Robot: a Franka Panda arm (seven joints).
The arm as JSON. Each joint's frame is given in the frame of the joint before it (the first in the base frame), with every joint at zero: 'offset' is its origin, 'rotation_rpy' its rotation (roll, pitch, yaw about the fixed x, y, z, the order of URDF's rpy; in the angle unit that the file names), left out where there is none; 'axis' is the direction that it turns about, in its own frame. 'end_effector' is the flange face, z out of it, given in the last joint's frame.
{
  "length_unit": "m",
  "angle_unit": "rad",
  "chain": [
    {
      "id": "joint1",
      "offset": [
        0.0,
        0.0,
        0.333
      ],
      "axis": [
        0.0,
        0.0,
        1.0
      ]
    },
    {
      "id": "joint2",
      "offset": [
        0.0,
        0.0,
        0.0
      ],
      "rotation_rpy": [
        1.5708,
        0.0,
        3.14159
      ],
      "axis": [
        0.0,
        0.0,
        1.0
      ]
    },
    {
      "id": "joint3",
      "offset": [
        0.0,
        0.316,
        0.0
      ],
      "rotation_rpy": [
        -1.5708,
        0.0,
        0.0
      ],
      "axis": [
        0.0,
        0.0,
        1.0
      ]
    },
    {
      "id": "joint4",
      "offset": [
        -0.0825,
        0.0,
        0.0
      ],
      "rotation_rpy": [
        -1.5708,
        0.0,
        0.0
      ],
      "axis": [
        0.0,
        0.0,
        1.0
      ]
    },
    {
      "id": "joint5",
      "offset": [
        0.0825,
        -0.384,
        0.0
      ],
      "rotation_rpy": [
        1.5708,
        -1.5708,
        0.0
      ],
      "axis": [
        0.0,
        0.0,
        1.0
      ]
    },
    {
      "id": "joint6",
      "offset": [
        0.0,
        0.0,
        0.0
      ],
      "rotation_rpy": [
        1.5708,
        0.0,
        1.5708
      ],
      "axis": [
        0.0,
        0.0,
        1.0
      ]
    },
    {
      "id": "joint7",
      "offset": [
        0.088,
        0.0,
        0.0
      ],
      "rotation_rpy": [
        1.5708,
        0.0,
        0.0
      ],
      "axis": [
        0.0,
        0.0,
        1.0
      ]
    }
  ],
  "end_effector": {
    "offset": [
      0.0,
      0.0,
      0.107
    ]
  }
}
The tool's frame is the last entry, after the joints.
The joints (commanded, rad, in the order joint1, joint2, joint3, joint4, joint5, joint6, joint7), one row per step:
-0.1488, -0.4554, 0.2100, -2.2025, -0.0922, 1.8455, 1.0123
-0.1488, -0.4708, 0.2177, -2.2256, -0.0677, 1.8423, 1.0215
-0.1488, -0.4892, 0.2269, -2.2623, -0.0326, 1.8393, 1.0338
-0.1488, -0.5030, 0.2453, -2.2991, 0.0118, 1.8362, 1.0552
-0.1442, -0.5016, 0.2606, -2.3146, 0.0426, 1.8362, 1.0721
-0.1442, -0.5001, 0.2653, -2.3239, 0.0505, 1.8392, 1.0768
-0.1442, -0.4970, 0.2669, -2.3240, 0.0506, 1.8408, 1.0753
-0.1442, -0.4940, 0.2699, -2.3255, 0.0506, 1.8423, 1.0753
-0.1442, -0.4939, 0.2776, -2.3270, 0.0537, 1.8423, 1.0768
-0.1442, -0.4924, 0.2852, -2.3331, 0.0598, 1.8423, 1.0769
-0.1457, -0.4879, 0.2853, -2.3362, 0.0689, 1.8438, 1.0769
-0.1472, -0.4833, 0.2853, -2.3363, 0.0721, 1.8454, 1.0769
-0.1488, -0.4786, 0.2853, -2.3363, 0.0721, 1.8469, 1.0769
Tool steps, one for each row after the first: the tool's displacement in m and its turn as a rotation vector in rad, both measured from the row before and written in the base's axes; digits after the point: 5 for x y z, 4 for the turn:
-0.00607, 0.00490, -0.00585, 0.0180, 0.0105, -0.0095
-0.00815, 0.00563, -0.01146, 0.0264, 0.0210, -0.0152
-0.00774, 0.01009, -0.01391, 0.0312, 0.0262, -0.0194
-0.00249, 0.01008, -0.00905, 0.0220, 0.0176, -0.0082
-0.00077, 0.00205, -0.00508, 0.0051, 0.0081, -0.0035
0.00066, 0.00065, -0.00121, -0.0001, 0.0018, 0.0030
0.00039, 0.00116, -0.00192, -0.0010, 0.0032, 0.0026
-0.00055, 0.00352, -0.00123, -0.0008, 0.0022, 0.0043
-0.00094, 0.00331, -0.00397, 0.0019, 0.0084, 0.0041
0.00058, -0.00017, -0.00314, 0.0091, 0.0066, -0.0043
0.00104, -0.00045, -0.00171, 0.0039, 0.0033, -0.0023
0.00108, -0.00074, -0.00170, 0.0008, 0.0032, -0.0015

